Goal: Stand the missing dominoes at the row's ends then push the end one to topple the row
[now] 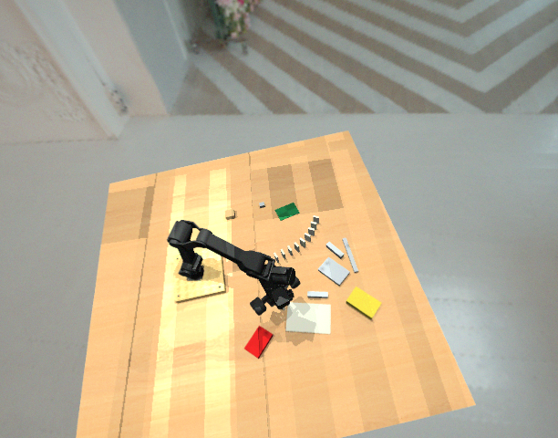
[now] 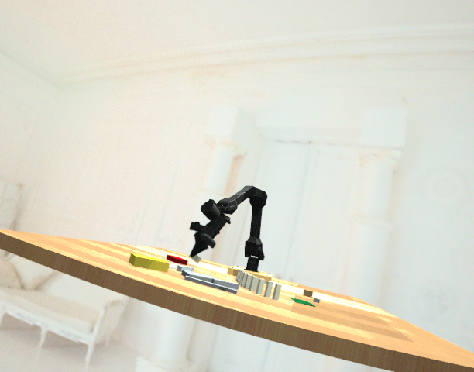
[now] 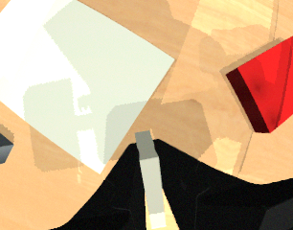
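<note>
My gripper tip is now 90 mm short of the white sheet, 50 mm above it and 20 mm to the left of it. From my gripper tip the other things lie so: red block (110 mm to the right, 90 mm behind, 40 mm below); light grey piece (130 mm ahead, 60 mm to the left, 40 mm below); grey plate (200 mm ahead, 160 mm to the left, 40 mm below).
</note>
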